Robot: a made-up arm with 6 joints.
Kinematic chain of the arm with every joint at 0, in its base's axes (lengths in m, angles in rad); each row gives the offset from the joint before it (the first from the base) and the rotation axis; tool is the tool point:
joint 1: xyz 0 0 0.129 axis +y
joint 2: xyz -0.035 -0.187 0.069 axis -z
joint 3: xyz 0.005 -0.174 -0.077 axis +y
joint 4: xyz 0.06 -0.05 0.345 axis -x
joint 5: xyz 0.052 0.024 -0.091 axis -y
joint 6: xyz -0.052 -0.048 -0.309 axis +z
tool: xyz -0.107 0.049 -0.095
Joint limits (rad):
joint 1: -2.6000..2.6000
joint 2: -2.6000..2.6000
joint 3: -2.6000..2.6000
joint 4: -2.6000..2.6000
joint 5: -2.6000..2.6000
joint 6: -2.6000..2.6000
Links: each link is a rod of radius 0.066 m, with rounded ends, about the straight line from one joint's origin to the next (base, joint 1, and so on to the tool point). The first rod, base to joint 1, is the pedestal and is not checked.
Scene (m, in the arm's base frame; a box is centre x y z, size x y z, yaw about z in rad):
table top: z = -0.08
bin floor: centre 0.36 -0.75 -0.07 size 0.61 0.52 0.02 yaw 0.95
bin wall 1: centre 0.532 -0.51 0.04 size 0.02 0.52 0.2 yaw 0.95
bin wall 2: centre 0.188 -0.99 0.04 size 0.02 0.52 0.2 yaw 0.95
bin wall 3: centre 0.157 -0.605 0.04 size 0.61 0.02 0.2 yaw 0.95
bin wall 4: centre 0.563 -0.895 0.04 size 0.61 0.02 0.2 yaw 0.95
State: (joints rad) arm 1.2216 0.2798 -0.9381 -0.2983 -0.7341 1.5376
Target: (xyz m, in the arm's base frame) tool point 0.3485 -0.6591 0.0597
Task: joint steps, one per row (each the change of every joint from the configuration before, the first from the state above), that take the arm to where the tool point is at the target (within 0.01 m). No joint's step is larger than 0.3 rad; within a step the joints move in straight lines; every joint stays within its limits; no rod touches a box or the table.
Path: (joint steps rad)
1: -0.1688 0.1848 0.1391 -0.2599 0.2141 0.0412
2: -0.1688 0.1848 0.1391 -0.2599 0.2140 0.0412
3: -0.1688 0.1848 0.1391 -0.2599 0.2141 0.0411
4: -0.1689 0.1848 0.1391 -0.2599 0.2141 0.0412
5: -0.1688 0.1848 0.1391 -0.2599 0.2140 0.0412
6: 0.1549 0.2090 0.1465 -0.2090 0.1506 -0.0164
7: 0.1550 0.2090 0.1464 -0.2089 0.1506 -0.0163
8: 0.1549 0.2090 0.1464 -0.2090 0.1506 -0.0164
9: 0.1532 -0.1449 0.0930 0.0606 -0.0108 -0.0036
10: 0.1533 -0.1448 0.0929 0.0605 -0.0107 -0.0035

